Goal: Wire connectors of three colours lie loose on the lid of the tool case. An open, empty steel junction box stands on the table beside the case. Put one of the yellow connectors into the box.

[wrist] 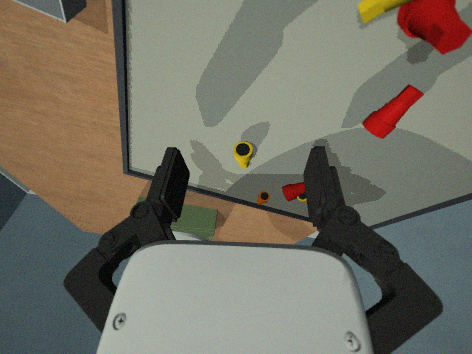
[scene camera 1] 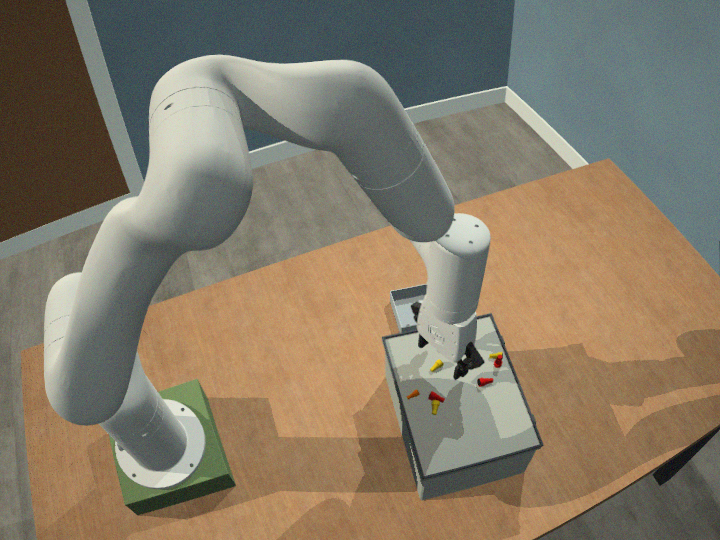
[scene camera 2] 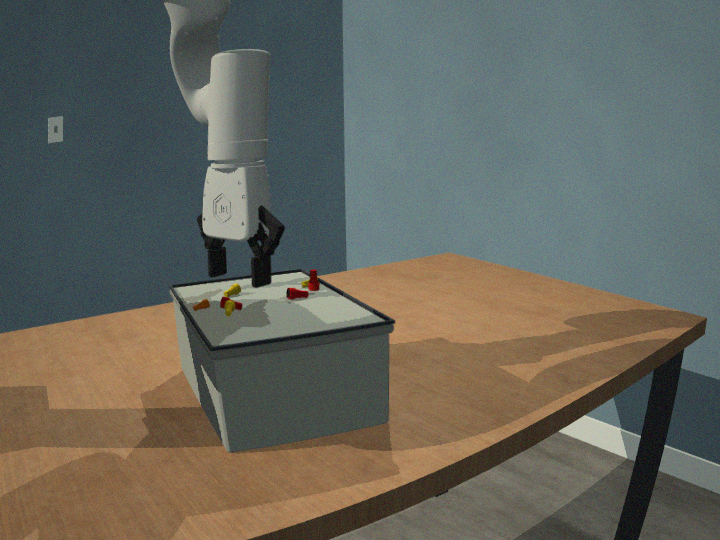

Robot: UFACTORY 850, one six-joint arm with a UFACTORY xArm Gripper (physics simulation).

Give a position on a tool case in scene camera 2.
278, 371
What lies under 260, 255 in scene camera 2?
My gripper.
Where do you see a tool case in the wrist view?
201, 83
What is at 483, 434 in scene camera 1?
A tool case.
